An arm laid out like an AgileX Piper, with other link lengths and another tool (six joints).
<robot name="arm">
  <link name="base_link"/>
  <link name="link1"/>
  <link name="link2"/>
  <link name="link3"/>
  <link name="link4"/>
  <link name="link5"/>
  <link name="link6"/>
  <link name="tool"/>
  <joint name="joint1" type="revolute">
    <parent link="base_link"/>
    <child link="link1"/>
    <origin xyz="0 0 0.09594"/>
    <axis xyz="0 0 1"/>
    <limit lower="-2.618" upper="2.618"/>
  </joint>
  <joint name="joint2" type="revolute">
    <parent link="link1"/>
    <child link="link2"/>
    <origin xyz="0 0 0"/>
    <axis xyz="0 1 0"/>
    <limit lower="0" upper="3.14"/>
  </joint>
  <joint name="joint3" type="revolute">
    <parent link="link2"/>
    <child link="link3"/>
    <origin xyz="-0.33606 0 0.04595"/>
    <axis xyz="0 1 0"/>
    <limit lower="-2.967" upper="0"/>
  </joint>
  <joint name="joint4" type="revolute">
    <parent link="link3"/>
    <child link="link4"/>
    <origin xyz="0.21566 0 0.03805"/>
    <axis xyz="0.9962 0 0.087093"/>
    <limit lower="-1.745" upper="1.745"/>
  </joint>
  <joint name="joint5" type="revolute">
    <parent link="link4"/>
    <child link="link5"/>
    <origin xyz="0 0 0"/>
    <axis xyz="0 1 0"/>
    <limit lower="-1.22" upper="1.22"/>
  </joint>
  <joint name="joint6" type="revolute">
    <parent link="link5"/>
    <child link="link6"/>
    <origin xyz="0.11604 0 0.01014"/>
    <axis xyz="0.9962 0 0.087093"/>
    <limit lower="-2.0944" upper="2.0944"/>
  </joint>
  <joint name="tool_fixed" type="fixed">
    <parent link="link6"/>
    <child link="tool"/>
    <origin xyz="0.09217 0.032 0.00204" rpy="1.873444 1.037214 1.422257"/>
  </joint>
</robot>
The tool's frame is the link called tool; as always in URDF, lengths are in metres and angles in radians.
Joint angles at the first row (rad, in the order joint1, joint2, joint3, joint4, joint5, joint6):
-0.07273, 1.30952, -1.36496, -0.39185, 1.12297, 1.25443
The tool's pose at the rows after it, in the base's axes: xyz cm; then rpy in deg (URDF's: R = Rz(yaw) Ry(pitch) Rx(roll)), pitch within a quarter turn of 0, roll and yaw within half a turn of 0:
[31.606 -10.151 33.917 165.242 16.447 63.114]
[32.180 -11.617 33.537 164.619 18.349 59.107]
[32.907 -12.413 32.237 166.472 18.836 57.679]
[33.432 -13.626 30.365 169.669 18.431 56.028]
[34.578 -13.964 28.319 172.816 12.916 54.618]
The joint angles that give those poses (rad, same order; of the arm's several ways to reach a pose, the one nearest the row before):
-0.07274, 1.34615, -1.37518, -0.53094, 1.10506, 1.42810
-0.07497, 1.38092, -1.37752, -0.60464, 1.11409, 1.50205
-0.09270, 1.42268, -1.37833, -0.60944, 1.11628, 1.52458
-0.13811, 1.47035, -1.37833, -0.58123, 1.11438, 1.52845
-0.19520, 1.51610, -1.37833, -0.47298, 1.07060, 1.53026

